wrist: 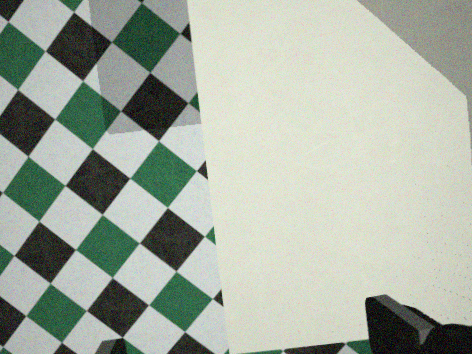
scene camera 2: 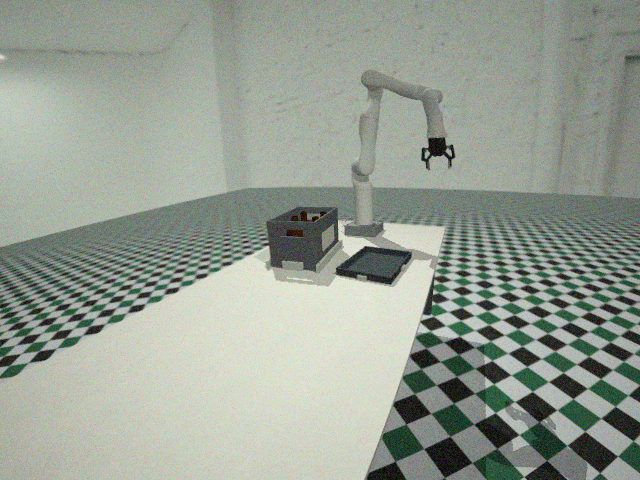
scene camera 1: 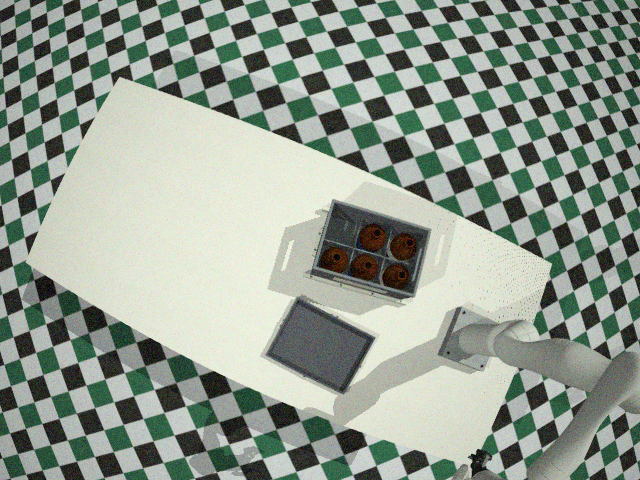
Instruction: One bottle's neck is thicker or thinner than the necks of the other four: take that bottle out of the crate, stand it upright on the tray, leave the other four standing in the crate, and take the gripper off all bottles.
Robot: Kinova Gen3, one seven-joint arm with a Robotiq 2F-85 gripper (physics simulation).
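Frame: origin at the arm's base, x ahead, y left, z up, level; centimetres.
Seen in the pictures: gripper, fingertip midpoint: [wrist: 250, 344] [scene camera 2: 439, 169]; arm's base at its link origin: [scene camera 2: 363, 223] [scene camera 1: 472, 338].
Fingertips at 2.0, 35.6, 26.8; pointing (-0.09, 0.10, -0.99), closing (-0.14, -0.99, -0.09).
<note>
Offsets run from my fingertips to a thing's middle, as dx, dy, dz. "*": to the spot under its first point. Level surfaces: height alone.
The grey crate {+35.7, -52.2, -22.6} [scene camera 1: 381, 214] [scene camera 2: 289, 250] stands on the table with several brown bottles upright in its compartments. Seen from above, the back row holds one bottle {+35.8, -56.5, -22.8} [scene camera 1: 372, 237] in the middle and one {+26.7, -56.2, -22.8} [scene camera 1: 403, 246] at the right; its left compartment is empty. The front row holds a left bottle {+44.5, -47.7, -22.8} [scene camera 1: 333, 259], a middle bottle {+36.2, -47.7, -22.8} [scene camera 1: 364, 267] and a right bottle {+26.8, -47.5, -22.8} [scene camera 1: 395, 276]. I cannot tell which neck differs. The dark tray {* +41.9, -24.7, -30.8} [scene camera 1: 320, 343] [scene camera 2: 373, 262] lies beside the crate, empty. My gripper [scene camera 1: 480, 459] [scene camera 2: 438, 166] [wrist: 245, 334] is open, empty, high up and far from both, pointing down.
The arm's base [scene camera 2: 363, 228] stands on the white table {dz -31.4} [scene camera 1: 170, 206] [scene camera 2: 248, 361] [wrist: 320, 175], near the crate and tray. The crate's walls rise around the bottles. In the wrist view the table's edge and the checkered floor [wrist: 100, 180] show; crate and tray do not.
</note>
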